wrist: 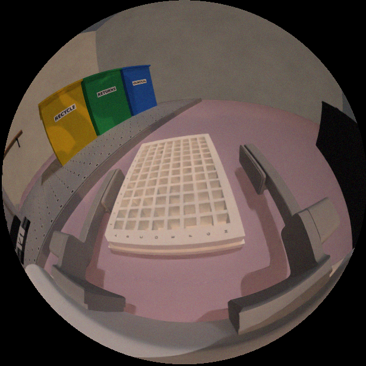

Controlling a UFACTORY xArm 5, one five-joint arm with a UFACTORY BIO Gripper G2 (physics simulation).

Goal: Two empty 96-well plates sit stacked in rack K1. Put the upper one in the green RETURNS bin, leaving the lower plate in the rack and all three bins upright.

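Note:
A white 96-well plate (176,235) lies flat over the pink surface in the middle of the wrist view, with empty square wells and letters along its near edge. A second pale edge shows under its near rim; I cannot tell whether that is a lower plate. My gripper (183,179) is open and empty, one finger on each side of the plate. The left finger appears close to the plate's left edge; a wider gap shows on the right. The green RETURNS bin (107,110) stands upright at the upper left. A K1 label (21,241) shows on a dark part at the lower left edge.
The yellow RECYCLE bin (70,130) and the blue GENERAL bin (140,95) stand upright on either side of the green one. A grey perforated board (44,216) runs along the left, in front of the bins. A black object (340,160) stands at the right edge.

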